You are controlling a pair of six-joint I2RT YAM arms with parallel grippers.
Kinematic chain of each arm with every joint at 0, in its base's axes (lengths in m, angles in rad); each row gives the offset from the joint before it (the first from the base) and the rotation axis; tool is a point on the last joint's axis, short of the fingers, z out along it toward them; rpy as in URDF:
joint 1: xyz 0 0 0.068 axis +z
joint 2: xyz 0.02 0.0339 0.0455 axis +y
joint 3: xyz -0.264 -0.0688 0 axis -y
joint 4: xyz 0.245 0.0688 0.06 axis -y
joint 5: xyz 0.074 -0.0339 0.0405 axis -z
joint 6: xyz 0.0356 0 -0.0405 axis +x
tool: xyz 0 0 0 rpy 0 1.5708 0
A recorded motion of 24 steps. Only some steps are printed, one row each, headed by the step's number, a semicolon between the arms.
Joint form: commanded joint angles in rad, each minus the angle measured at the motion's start. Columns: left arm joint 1, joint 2, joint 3, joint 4, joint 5, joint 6; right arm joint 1, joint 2, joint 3, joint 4, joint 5, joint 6.
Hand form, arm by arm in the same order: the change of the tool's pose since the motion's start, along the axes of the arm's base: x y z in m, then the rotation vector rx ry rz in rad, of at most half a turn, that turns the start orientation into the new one. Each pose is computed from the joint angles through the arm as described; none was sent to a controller.
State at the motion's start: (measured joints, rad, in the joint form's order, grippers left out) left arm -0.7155 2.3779 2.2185 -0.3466 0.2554 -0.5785; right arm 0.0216 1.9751 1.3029 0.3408 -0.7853 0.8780
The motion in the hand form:
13: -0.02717 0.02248 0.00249 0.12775 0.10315 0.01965; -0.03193 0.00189 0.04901 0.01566 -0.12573 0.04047
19: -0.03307 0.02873 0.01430 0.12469 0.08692 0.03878; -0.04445 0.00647 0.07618 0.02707 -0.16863 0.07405
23: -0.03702 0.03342 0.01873 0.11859 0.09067 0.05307; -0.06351 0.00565 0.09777 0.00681 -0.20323 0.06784
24: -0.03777 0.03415 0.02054 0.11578 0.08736 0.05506; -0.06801 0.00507 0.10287 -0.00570 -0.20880 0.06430
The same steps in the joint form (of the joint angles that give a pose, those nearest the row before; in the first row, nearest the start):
13: -0.0040 -0.1335 -0.1585 -0.1393 -0.0354 0.0108; 0.0039 -0.1724 -0.0771 0.0335 -0.0386 0.0037
19: -0.0038 -0.1786 -0.1901 -0.1378 -0.0557 0.0076; 0.0146 -0.2422 -0.0689 0.0038 -0.0630 0.0106
23: -0.0024 -0.2084 -0.2215 -0.1320 -0.0627 -0.0055; 0.0150 -0.3320 -0.0876 -0.0531 -0.0515 -0.0166
24: -0.0024 -0.2144 -0.2254 -0.1295 -0.0645 -0.0064; 0.0143 -0.3532 -0.0868 -0.0821 -0.0458 -0.0336

